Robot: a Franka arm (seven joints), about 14 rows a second.
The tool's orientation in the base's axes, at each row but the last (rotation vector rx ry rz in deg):
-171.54, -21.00, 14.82
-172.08, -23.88, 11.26
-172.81, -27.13, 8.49
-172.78, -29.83, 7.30
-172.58, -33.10, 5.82
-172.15, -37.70, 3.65
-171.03, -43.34, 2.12
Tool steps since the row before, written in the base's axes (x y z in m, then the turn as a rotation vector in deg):
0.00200, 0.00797, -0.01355, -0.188, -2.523, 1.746
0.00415, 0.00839, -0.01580, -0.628, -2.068, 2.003
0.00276, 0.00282, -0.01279, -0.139, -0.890, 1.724
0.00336, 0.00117, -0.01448, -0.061, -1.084, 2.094
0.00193, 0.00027, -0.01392, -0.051, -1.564, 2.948
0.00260, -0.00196, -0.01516, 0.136, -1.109, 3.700
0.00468, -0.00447, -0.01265, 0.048, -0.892, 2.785
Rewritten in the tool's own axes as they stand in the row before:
0.00599, -0.00542, 0.01363, -1.077, 2.157, -1.907
0.00808, -0.00505, 0.01570, -1.399, 1.575, -2.060
0.00454, -0.00058, 0.01258, -0.549, 0.632, -1.756
0.00454, 0.00134, 0.01414, -0.566, 0.806, -2.143
0.00260, 0.00163, 0.01372, -0.779, 1.183, -3.022
0.00194, 0.00396, 0.01487, -0.439, 0.794, -3.757
0.00209, 0.00698, 0.01220, -0.405, 0.622, -2.829

